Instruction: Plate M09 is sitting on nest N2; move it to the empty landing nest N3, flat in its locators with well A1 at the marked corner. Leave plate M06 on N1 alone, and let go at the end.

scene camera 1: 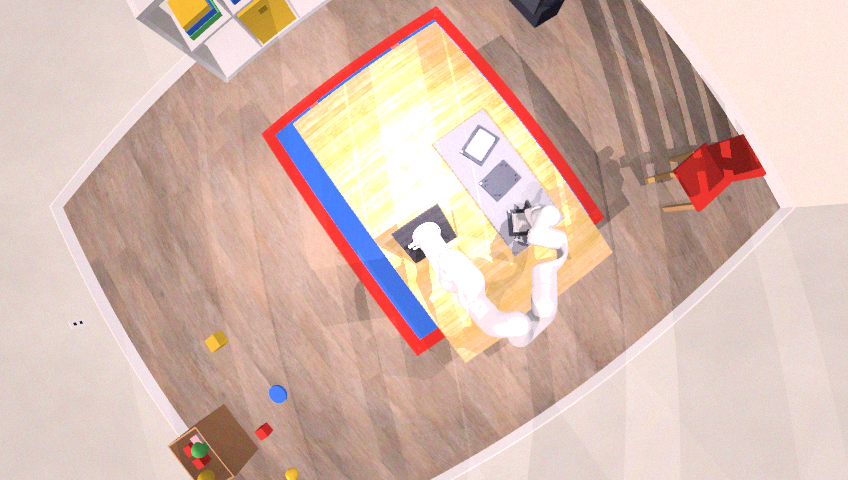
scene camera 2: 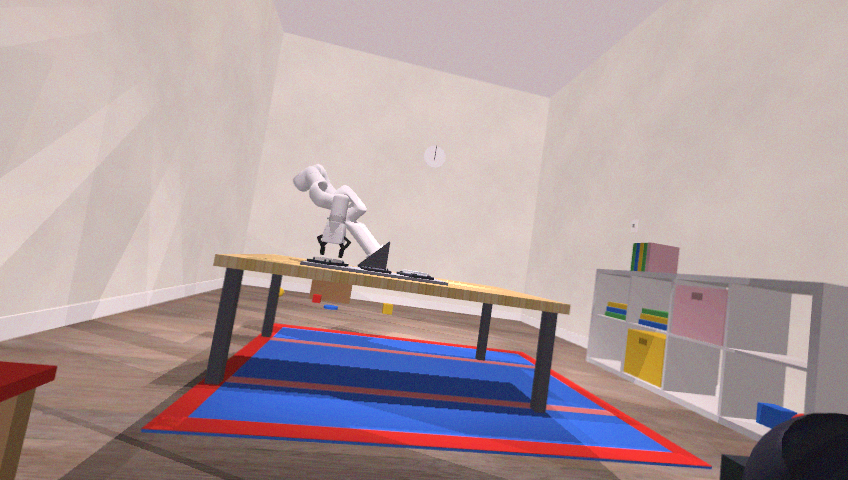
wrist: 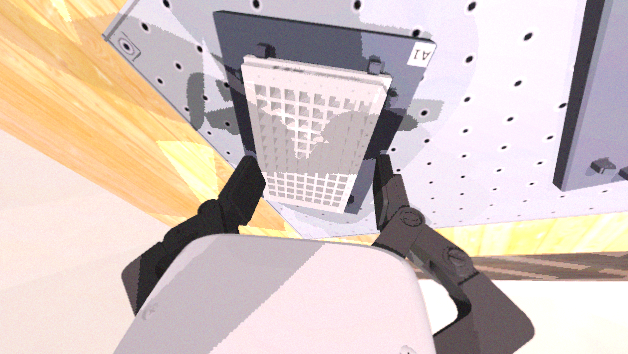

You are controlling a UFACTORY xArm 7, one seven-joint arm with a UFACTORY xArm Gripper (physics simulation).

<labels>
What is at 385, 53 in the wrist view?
A dark grey locator pegs.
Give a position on a pale perforated board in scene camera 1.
471, 174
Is my gripper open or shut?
Open.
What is my gripper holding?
Nothing.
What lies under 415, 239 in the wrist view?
My gripper.
</labels>
